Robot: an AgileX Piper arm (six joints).
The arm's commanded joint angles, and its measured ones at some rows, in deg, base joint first. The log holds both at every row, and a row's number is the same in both.
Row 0, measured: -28.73, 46.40, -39.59, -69.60, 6.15, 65.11
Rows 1 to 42, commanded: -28.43, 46.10, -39.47, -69.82, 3.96, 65.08; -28.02, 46.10, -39.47, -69.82, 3.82, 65.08; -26.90, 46.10, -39.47, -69.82, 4.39, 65.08; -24.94, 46.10, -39.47, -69.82, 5.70, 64.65; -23.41, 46.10, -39.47, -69.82, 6.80, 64.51; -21.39, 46.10, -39.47, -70.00, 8.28, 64.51; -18.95, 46.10, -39.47, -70.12, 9.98, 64.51; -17.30, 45.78, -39.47, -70.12, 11.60, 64.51; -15.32, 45.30, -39.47, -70.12, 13.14, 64.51; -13.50, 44.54, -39.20, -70.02, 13.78, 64.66; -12.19, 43.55, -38.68, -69.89, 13.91, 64.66; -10.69, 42.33, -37.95, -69.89, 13.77, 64.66; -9.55, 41.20, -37.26, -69.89, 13.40, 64.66; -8.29, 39.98, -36.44, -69.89, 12.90, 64.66; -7.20, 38.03, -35.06, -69.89, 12.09, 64.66; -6.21, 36.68, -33.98, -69.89, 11.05, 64.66; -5.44, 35.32, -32.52, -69.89, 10.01, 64.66; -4.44, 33.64, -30.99, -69.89, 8.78, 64.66; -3.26, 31.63, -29.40, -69.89, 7.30, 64.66; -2.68, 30.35, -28.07, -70.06, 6.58, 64.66; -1.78, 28.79, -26.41, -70.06, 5.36, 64.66; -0.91, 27.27, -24.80, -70.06, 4.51, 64.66; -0.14, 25.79, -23.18, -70.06, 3.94, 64.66; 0.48, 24.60, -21.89, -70.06, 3.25, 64.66; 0.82, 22.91, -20.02, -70.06, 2.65, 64.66; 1.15, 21.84, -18.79, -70.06, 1.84, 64.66; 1.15, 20.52, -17.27, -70.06, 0.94, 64.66; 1.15, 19.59, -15.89, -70.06, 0.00, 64.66; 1.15, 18.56, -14.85, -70.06, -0.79, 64.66; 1.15, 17.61, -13.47, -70.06, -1.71, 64.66; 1.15, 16.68, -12.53, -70.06, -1.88, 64.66; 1.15, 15.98, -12.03, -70.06, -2.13, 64.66; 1.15, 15.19, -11.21, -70.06, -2.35, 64.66; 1.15, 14.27, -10.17, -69.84, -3.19, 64.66; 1.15, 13.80, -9.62, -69.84, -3.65, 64.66; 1.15, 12.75, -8.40, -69.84, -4.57, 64.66; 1.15, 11.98, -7.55, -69.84, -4.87, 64.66; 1.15, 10.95, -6.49, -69.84, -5.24, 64.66; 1.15, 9.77, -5.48, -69.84, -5.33, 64.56; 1.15, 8.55, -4.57, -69.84, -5.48, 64.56; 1.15, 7.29, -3.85, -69.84, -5.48, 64.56; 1.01, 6.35, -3.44, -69.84, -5.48, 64.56
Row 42, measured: 0.96, 9.15, -5.07, -69.84, -4.77, 65.00
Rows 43 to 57, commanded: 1.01, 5.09, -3.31, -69.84, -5.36, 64.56; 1.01, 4.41, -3.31, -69.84, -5.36, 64.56; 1.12, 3.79, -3.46, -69.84, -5.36, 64.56; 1.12, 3.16, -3.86, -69.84, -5.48, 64.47; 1.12, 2.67, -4.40, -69.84, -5.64, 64.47; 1.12, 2.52, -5.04, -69.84, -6.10, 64.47; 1.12, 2.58, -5.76, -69.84, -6.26, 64.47; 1.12, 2.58, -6.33, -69.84, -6.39, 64.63; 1.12, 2.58, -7.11, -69.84, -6.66, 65.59; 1.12, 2.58, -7.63, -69.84, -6.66, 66.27; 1.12, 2.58, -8.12, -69.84, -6.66, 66.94; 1.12, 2.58, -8.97, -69.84, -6.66, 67.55; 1.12, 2.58, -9.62, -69.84, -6.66, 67.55; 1.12, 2.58, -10.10, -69.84, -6.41, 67.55; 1.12, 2.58, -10.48, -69.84, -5.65, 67.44
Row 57, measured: 0.96, 2.87, -9.01, -69.84, -6.30, 66.93
